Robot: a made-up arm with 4 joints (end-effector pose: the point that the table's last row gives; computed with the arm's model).
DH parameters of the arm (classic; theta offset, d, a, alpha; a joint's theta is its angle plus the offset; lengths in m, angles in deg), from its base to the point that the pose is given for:
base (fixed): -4.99 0 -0.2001 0
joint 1: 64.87 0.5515 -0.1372 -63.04
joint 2: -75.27 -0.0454 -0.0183 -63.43
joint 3: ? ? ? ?
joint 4: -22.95 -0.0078 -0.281 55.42
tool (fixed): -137.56 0.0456 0 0
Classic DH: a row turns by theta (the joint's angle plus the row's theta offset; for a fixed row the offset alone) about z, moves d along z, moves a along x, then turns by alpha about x.
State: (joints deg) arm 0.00 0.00 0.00 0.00
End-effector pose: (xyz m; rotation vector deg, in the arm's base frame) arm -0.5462 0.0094 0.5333 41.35 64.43 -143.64
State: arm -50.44 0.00 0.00 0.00
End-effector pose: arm -0.4264 0.2797 0.5333 -61.90 -38.81 134.05
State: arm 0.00 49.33 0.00 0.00
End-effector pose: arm -0.5622 -0.0956 0.6095 -8.61 22.77 -141.93
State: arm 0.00 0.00 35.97 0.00
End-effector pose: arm -0.4776 0.0094 0.7082 -5.42 74.31 -161.12
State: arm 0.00 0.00 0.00 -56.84
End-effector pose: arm -0.3595 0.2043 0.5333 -62.43 -34.45 128.62
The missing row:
joint 3: 59.55 0.056 -0.0303 90
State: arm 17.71 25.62 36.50 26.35
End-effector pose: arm -0.3955 -0.1637 0.7546 -49.05 49.82 -123.24
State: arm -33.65 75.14 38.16 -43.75
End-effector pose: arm -0.4348 0.2384 0.4913 34.53 45.37 141.47
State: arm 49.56 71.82 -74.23 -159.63
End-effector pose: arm -0.2909 0.0758 0.5602 -81.75 -78.81 102.02
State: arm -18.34 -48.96 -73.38 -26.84
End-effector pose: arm -0.0874 0.1983 0.4954 -152.09 -16.27 35.26
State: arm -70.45 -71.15 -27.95 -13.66
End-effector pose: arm -0.0434 0.1803 0.5893 -127.20 8.79 26.30
